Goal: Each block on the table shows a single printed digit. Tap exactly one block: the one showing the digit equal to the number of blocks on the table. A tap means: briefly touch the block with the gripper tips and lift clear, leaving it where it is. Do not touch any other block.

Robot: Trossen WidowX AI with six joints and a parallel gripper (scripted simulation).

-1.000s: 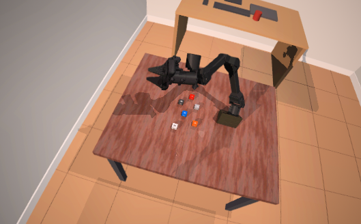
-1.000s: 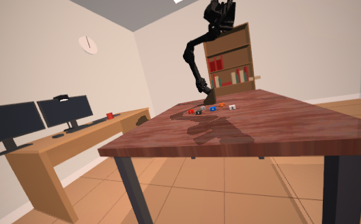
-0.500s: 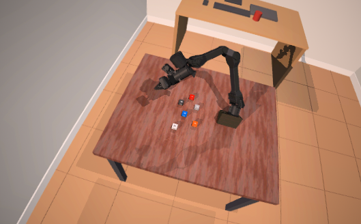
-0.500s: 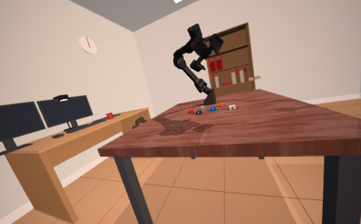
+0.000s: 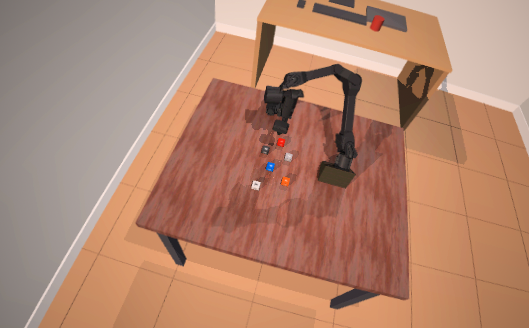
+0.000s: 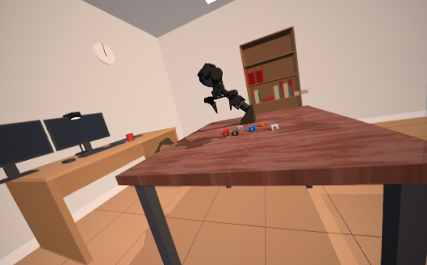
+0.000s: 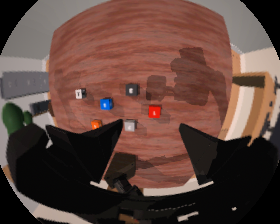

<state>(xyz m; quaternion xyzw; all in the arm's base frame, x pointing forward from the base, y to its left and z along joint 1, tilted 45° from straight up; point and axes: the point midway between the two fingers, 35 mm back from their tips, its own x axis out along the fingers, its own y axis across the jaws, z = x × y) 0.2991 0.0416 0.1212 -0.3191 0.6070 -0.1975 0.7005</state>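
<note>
Right now the white block is 25 cm to the left of my gripper tip and 12 cm below it. From my gripper tip the other things lie so: grey block: 8 cm behind, 5 cm to the left, 12 cm below; black block: 4 cm ahead, 6 cm to the left, 12 cm below; red block: 2 cm behind, 2 cm to the right, 12 cm below.
</note>
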